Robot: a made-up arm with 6 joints. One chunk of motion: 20 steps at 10 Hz.
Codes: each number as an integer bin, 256 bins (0 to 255) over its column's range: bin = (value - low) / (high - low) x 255, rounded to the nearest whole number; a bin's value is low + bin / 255 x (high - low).
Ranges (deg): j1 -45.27..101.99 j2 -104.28..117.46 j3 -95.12..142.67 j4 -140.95..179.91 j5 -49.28..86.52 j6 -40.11..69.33
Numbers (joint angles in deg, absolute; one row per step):
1: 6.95 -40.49 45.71 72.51 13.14 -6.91
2: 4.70 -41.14 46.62 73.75 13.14 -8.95
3: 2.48 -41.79 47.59 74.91 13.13 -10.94
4: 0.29 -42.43 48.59 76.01 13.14 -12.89
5: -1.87 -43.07 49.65 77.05 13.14 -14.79
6: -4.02 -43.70 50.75 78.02 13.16 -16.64
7: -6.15 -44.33 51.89 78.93 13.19 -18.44
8: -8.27 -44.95 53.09 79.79 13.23 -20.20
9: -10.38 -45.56 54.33 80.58 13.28 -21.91
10: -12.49 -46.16 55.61 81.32 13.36 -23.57
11: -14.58 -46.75 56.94 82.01 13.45 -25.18
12: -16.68 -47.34 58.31 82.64 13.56 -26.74
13: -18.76 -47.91 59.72 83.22 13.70 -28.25
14: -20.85 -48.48 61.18 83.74 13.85 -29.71
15: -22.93 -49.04 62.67 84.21 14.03 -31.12
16: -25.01 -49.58 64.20 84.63 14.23 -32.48
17: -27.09 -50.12 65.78 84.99 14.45 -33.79
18: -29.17 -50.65 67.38 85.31 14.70 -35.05
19: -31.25 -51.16 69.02 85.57 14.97 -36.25
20: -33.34 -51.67 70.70 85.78 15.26 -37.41
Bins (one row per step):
1: 90 73 151 170 117 77
2: 87 73 152 171 117 73
3: 83 72 153 172 117 68
4: 79 71 154 172 117 63
5: 75 70 155 173 117 59
6: 71 70 156 174 117 55
7: 68 69 158 175 117 50
8: 64 68 159 175 117 46
9: 60 68 160 176 117 42
10: 57 67 162 177 118 39
11: 53 66 163 177 118 35
12: 50 65 165 178 118 31
13: 46 65 166 178 118 28
14: 42 64 168 179 119 24
15: 39 64 169 179 119 21
16: 35 63 171 179 119 18
17: 31 62 173 180 120 15
18: 28 62 174 180 120 12
19: 24 61 176 180 121 9
20: 21 61 178 180 121 6

